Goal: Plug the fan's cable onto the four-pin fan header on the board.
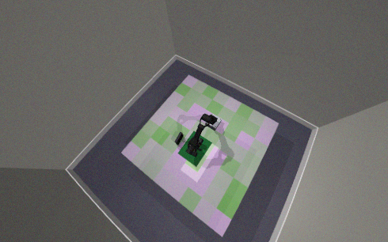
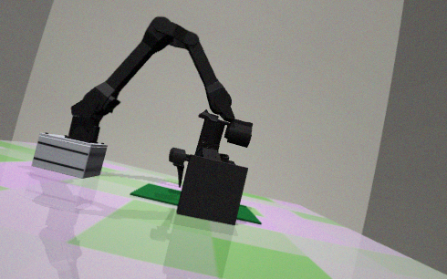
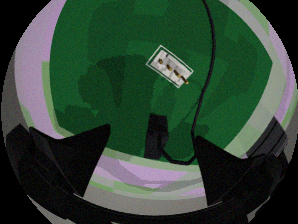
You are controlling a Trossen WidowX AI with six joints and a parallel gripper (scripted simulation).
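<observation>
My gripper tip is 20 mm short of the green board, 40 mm to the left of it and 40 mm above it. Round my gripper tip: black fan (50 mm ahead, 220 mm to the right, 40 mm above); fan plug (10 mm to the left).
</observation>
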